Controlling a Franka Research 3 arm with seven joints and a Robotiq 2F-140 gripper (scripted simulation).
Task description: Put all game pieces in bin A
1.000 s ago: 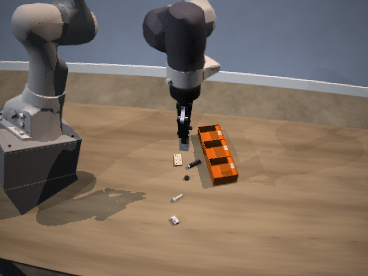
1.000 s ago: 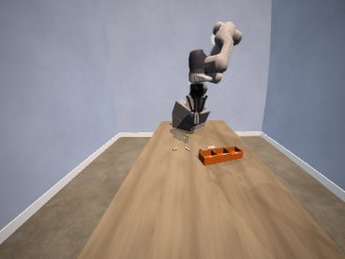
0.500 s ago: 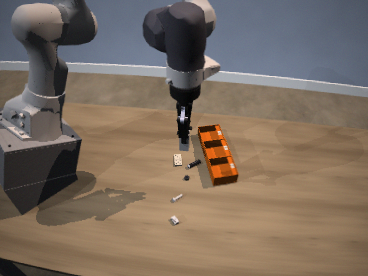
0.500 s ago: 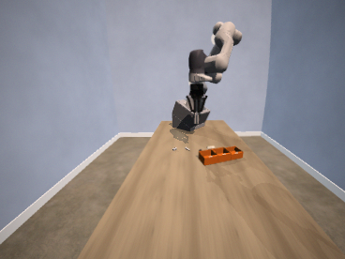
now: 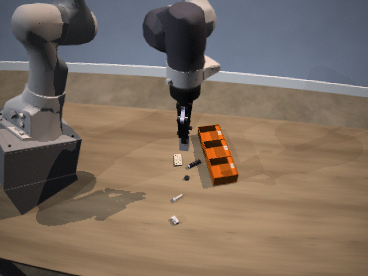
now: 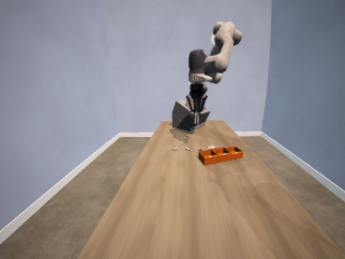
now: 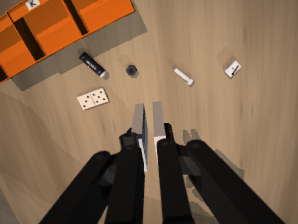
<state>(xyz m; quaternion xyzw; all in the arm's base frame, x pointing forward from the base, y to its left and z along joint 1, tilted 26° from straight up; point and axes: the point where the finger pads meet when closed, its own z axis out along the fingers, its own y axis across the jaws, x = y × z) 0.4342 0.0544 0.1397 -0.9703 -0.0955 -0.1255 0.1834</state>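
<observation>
My gripper is now 6 cm short of the orange bin, 16 cm to the right of it and 20 cm above it. From my hand the other things lie so: black nut (3 cm to the left, 22 cm below); silver screw (6 cm to the right, 21 cm below); black cylinder (9 cm to the left, 21 cm below).
</observation>
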